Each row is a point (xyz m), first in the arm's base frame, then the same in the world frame.
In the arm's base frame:
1: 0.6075 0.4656 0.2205
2: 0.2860 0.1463 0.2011
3: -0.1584 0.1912 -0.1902
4: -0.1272 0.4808 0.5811
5: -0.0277 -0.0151 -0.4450
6: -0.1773 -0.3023 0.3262
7: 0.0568 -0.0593 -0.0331
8: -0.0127 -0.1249 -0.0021
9: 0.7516 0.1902 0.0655
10: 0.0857 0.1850 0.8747
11: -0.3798 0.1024 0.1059
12: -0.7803 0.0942 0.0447
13: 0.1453 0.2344 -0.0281
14: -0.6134 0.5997 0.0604
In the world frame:
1: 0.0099 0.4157 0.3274
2: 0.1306 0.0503 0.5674
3: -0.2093 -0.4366 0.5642
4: -0.2477 0.2084 1.0763
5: -0.0378 -0.6212 0.3170
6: 0.3333 -0.3751 1.0251
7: 0.1423 -0.3364 0.5724
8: 0.1744 -0.3917 0.6498
9: 0.2716 0.2665 0.1545
10: 0.1760 0.3695 1.1930
11: -0.1600 -0.4294 0.9412
12: -0.3513 -0.7113 1.1607
13: -0.0666 -0.1322 0.4785
14: -0.7024 -0.3467 0.9949

